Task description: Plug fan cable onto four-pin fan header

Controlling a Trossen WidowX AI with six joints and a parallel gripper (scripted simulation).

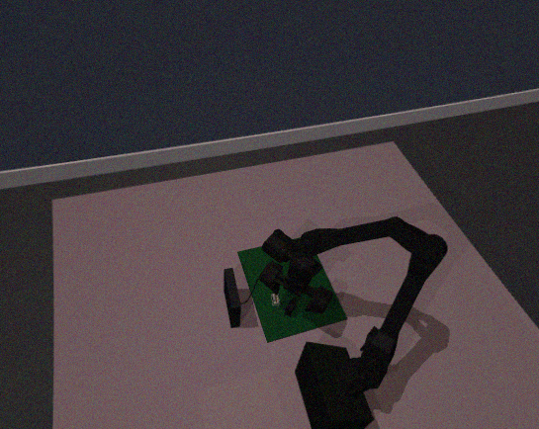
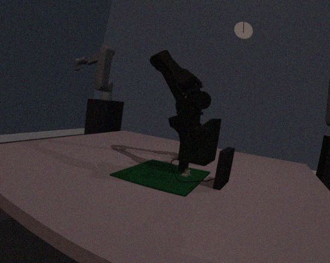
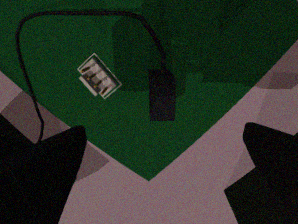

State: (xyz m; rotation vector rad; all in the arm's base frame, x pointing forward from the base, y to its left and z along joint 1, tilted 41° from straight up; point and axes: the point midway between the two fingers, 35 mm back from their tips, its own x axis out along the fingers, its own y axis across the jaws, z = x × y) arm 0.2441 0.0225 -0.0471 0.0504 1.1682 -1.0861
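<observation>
Now: gripper tip 5 cm above the black plug. The rest, counted from my gripper tip: black fan (15 cm to the left, 6 cm ahead, 2 cm below); pale four-pin header (8 cm below, 5 cm ahead, 3 cm to the left); green board (9 cm below, 9 cm ahead, 3 cm to the right).
</observation>
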